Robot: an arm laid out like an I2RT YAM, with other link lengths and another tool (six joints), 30 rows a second.
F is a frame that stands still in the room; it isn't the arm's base.
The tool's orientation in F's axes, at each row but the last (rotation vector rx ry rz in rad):
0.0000, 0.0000, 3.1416
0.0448, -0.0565, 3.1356
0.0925, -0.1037, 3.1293
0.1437, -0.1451, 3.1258
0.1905, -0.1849, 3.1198
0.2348, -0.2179, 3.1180
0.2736, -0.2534, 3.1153
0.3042, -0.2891, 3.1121
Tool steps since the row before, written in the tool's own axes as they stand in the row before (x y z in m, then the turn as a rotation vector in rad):
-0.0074, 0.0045, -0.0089, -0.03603, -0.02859, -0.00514
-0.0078, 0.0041, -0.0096, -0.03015, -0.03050, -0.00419
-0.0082, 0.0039, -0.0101, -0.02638, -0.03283, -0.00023
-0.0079, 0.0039, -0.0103, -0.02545, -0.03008, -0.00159
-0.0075, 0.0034, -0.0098, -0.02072, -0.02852, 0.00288
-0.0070, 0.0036, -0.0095, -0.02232, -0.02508, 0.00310
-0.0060, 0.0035, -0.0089, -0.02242, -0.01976, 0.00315
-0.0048, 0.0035, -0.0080, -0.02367, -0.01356, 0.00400
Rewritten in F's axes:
0.0074, -0.0045, -0.0089, 0.03603, 0.02859, -0.00514
0.0075, -0.0038, -0.0100, 0.03019, 0.03049, -0.00395
0.0075, -0.0033, -0.0108, 0.02669, 0.03258, 0.00037
0.0069, -0.0030, -0.0113, 0.02560, 0.02997, -0.00115
0.0062, -0.0022, -0.0110, 0.02142, 0.02791, 0.00365
0.0054, -0.0022, -0.0108, 0.02297, 0.02448, 0.00315
0.0043, -0.0020, -0.0102, 0.02298, 0.01922, 0.00233
0.0031, -0.0019, -0.0093, 0.02425, 0.01299, 0.00178

